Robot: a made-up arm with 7 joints. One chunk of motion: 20 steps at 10 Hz.
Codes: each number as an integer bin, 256 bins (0 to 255) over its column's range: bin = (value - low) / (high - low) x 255, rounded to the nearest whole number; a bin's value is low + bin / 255 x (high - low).
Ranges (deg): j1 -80.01..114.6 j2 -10..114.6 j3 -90.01..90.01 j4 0..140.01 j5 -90.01..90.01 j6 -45.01..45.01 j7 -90.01..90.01
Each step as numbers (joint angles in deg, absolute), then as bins.
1 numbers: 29.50 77.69 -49.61 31.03 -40.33 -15.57 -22.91
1 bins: 143 179 57 57 70 83 95
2 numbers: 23.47 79.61 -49.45 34.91 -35.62 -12.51 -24.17
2 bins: 136 183 57 64 77 92 93
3 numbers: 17.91 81.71 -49.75 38.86 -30.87 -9.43 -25.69
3 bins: 128 188 57 71 84 101 91
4 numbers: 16.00 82.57 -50.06 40.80 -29.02 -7.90 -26.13
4 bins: 126 189 57 74 86 105 90
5 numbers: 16.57 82.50 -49.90 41.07 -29.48 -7.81 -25.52
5 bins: 127 189 57 75 86 105 91
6 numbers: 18.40 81.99 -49.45 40.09 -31.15 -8.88 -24.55
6 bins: 129 188 57 73 83 102 93
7 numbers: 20.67 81.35 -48.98 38.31 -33.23 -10.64 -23.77
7 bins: 132 187 58 70 80 97 94
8 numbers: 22.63 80.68 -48.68 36.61 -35.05 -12.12 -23.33
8 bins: 134 186 59 67 78 93 94
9 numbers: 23.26 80.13 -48.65 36.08 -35.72 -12.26 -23.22
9 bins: 135 184 59 66 77 93 95
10 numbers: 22.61 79.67 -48.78 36.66 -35.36 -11.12 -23.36
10 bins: 134 184 58 67 77 96 94
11 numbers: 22.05 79.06 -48.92 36.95 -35.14 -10.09 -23.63
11 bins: 134 182 58 67 78 99 94
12 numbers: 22.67 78.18 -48.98 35.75 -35.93 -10.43 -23.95
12 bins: 135 180 58 65 77 98 94
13 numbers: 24.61 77.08 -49.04 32.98 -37.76 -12.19 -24.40
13 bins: 137 178 58 60 74 93 93
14 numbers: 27.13 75.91 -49.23 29.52 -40.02 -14.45 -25.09
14 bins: 140 176 58 54 71 87 92
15 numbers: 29.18 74.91 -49.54 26.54 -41.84 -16.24 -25.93
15 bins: 143 174 57 48 68 81 91
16 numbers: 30.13 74.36 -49.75 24.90 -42.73 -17.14 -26.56
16 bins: 144 173 57 45 67 79 90
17 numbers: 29.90 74.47 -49.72 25.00 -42.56 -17.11 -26.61
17 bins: 144 173 57 46 67 79 90
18 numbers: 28.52 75.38 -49.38 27.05 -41.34 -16.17 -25.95
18 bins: 142 175 58 49 69 82 91
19 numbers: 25.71 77.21 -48.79 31.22 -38.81 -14.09 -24.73
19 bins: 139 178 58 57 73 88 92
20 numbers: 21.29 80.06 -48.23 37.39 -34.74 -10.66 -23.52
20 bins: 133 184 59 68 78 97 94
